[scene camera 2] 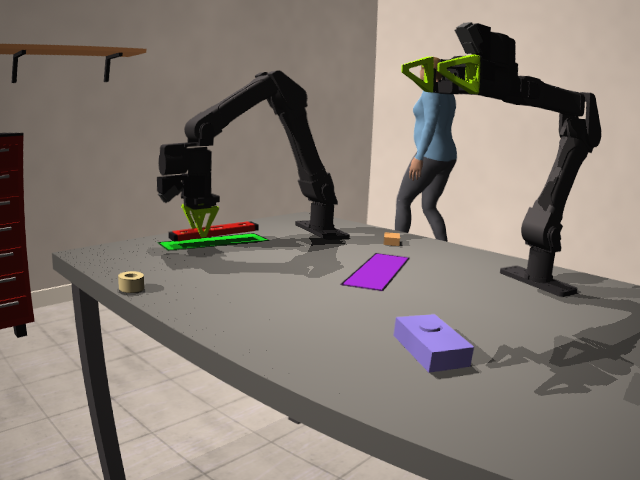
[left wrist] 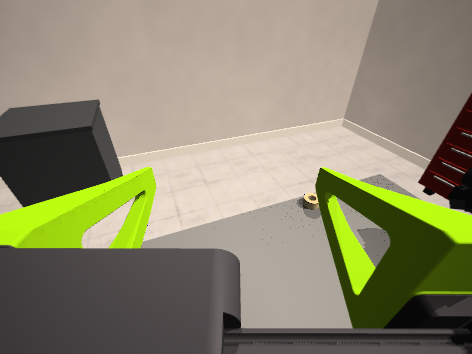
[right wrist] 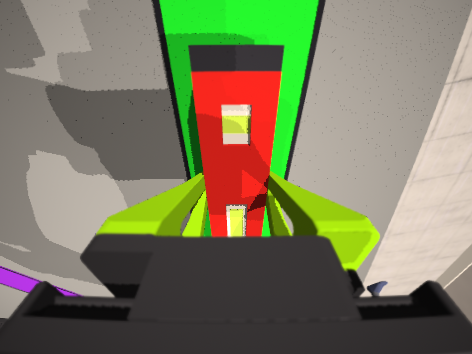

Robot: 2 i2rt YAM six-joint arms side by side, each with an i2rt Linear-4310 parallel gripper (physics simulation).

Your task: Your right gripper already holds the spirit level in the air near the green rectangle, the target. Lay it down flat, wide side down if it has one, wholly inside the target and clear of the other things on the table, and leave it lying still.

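Note:
The red spirit level (scene camera 2: 222, 229) (right wrist: 235, 170) with black ends is held level, low over the green target (scene camera 2: 170, 245) (right wrist: 240, 20), and runs along it. In the right wrist view green shows on both sides of it and beyond its far end; its near part is hidden by the gripper body. In scene camera 2 a small gap shows between the level and the target. My right gripper (scene camera 2: 204, 235) (right wrist: 236, 177) is shut on the level near its middle, fingers pointing down. My left gripper (scene camera 2: 435, 72) (left wrist: 235, 176) is open and empty, high above the table at the right.
A tan ring (scene camera 2: 130, 282) (left wrist: 311, 201) stands near the table's left edge. A purple rectangle (scene camera 2: 376, 271) (right wrist: 17, 280) lies mid-table, with an orange block (scene camera 2: 391, 239) behind it. A violet box (scene camera 2: 434, 341) lies at the front right. A person (scene camera 2: 434, 129) stands behind the table.

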